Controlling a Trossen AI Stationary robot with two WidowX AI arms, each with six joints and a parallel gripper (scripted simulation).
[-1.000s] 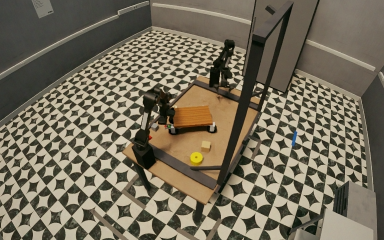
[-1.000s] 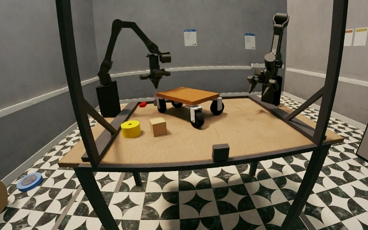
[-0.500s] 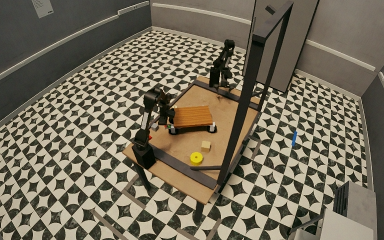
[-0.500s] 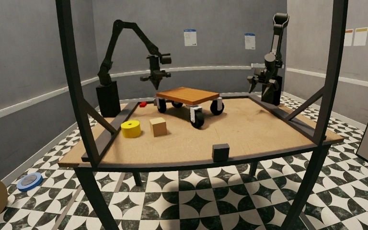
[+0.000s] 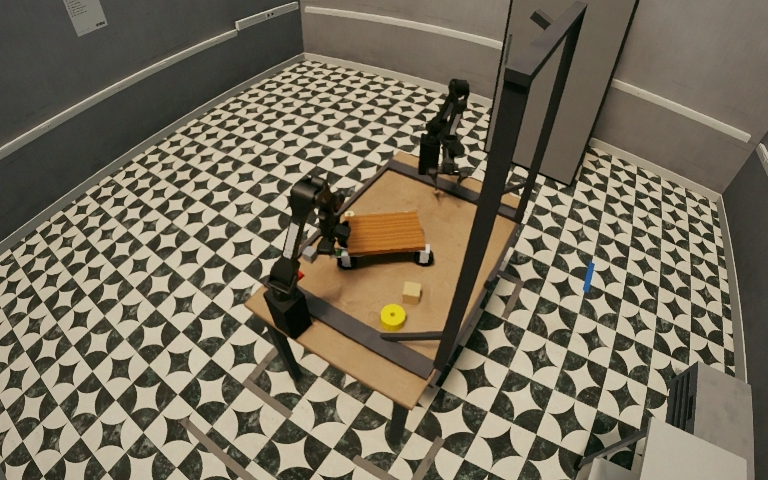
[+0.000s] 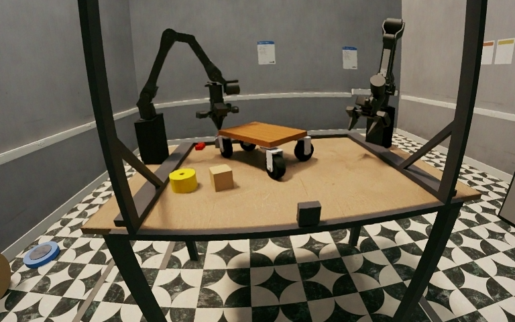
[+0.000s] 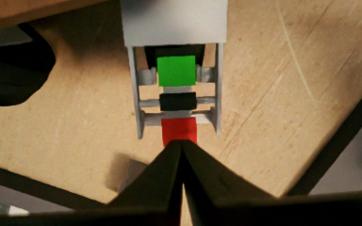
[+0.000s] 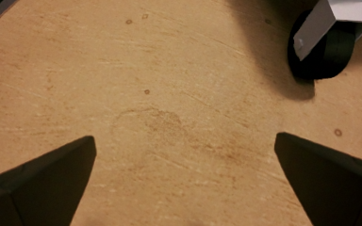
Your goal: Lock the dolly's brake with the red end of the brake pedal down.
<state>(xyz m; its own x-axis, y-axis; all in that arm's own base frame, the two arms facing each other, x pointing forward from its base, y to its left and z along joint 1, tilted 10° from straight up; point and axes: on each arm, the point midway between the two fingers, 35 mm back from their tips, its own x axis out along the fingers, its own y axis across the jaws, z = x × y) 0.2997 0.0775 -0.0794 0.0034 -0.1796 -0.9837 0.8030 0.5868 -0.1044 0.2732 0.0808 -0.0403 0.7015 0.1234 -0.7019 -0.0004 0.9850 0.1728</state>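
My left hand is 1 cm past the brake pedal, 1 cm to the left of it and 6 cm above it. From my left hand the other things lie so: grey cube 10 cm ahead, 2 cm to the left, 12 cm below; then small red block 10 cm ahead, 12 cm to the left, 12 cm below; then tan cube 35 cm behind, 3 cm to the right, 11 cm below.
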